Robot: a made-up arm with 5 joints.
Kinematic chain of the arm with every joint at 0, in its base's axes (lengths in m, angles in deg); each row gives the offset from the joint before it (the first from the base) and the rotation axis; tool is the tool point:
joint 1: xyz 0 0 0.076 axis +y
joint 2: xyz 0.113 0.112 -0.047 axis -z
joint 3: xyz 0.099 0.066 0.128 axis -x
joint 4: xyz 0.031 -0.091 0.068 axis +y
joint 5: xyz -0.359 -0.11 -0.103 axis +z
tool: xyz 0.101 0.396 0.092
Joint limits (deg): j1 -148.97..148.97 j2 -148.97..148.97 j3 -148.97..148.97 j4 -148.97..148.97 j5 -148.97..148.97
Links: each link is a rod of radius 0.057 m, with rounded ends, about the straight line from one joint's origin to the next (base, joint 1, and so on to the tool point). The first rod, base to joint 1, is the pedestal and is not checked.
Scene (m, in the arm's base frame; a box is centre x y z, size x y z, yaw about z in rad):
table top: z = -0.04
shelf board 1: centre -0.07 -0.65 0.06 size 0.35 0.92 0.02 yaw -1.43
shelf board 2: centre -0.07 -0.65 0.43 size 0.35 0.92 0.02 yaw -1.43
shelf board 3: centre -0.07 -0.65 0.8 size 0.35 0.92 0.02 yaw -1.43
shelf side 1: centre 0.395 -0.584 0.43 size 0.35 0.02 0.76 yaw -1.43
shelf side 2: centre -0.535 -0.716 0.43 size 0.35 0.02 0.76 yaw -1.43
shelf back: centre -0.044 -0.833 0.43 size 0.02 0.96 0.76 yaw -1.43
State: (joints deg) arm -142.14 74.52 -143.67 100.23 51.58
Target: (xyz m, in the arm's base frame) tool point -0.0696 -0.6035 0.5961
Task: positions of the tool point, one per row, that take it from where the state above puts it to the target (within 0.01 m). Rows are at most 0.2 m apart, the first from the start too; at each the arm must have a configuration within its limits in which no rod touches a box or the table.
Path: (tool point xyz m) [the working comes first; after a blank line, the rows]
Joints at the target: -146.08 62.74 -148.97 145.62 87.94
Straight joint move there: touches shelf board 2, shelf side 1.

1: 0.4101 -0.1234 0.2215
2: 0.3819 -0.0404 0.1880
3: 0.3415 0.0222 0.1360
4: 0.2904 0.0621 0.0732
5: 0.3486 0.0004 0.1723
6: 0.3744 -0.0854 0.2797
7: 0.3616 -0.1903 0.3840
8: 0.3076 -0.3060 0.4749
9: 0.2137 -0.4217 0.5436
10: 0.0851 -0.5248 0.5845
11: -0.0696 -0.6035 0.5961

